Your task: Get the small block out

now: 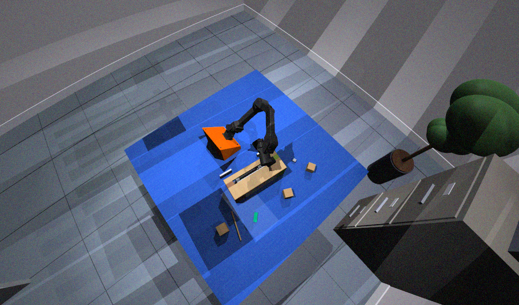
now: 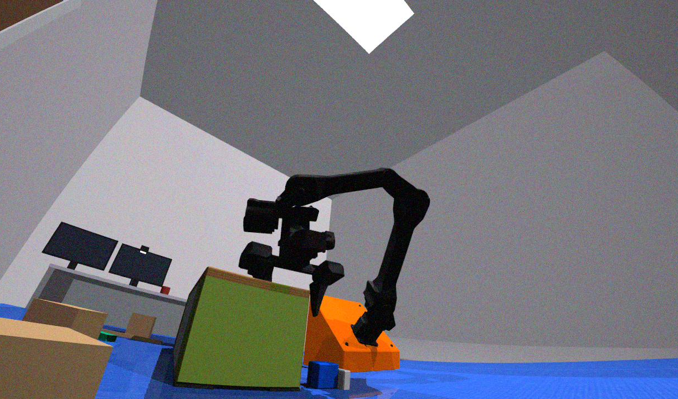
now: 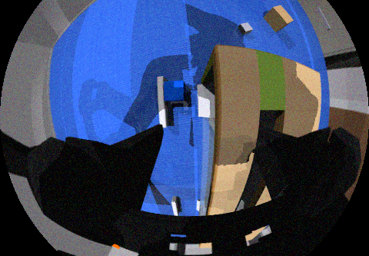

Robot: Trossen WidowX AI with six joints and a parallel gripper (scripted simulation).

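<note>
Now: gripper tip 30 mm past the blue block, 40 mm to the right of it and 80 mm above it. Also, from my gripper tip: grey cube (110 mm ahead, 190 mm to the left, 90 mm below); tan box (40 mm ahead, 130 mm to the right, 40 mm below); green piece (290 mm ahead, 260 mm to the right, 90 mm below).
</note>
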